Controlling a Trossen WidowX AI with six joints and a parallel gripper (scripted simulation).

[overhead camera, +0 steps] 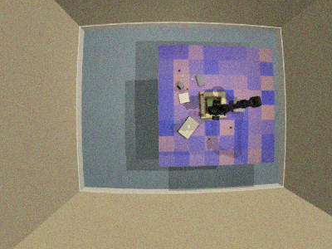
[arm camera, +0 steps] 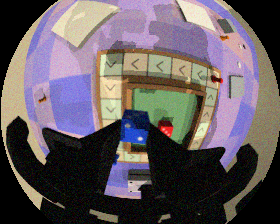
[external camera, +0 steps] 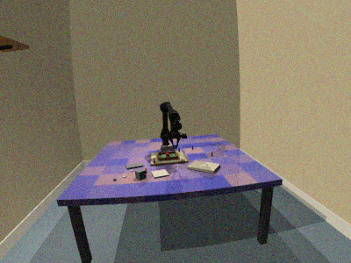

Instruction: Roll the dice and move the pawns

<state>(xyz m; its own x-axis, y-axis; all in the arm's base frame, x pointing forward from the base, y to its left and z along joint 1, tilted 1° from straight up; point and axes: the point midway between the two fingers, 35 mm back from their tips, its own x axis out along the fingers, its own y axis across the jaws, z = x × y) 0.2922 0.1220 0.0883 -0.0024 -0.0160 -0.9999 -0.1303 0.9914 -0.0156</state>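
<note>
Right now the red pawn is 110 mm ahead of my gripper tip, 150 mm to the right of it and 70 mm below it. From my gripper tip the other things lie so: grey slab 150 mm ahead, 300 mm to the right, 100 mm below; white slab 190 mm ahead, 210 mm to the left, 90 mm below; white card 290 mm ahead, 80 mm to the right, 100 mm below.
</note>
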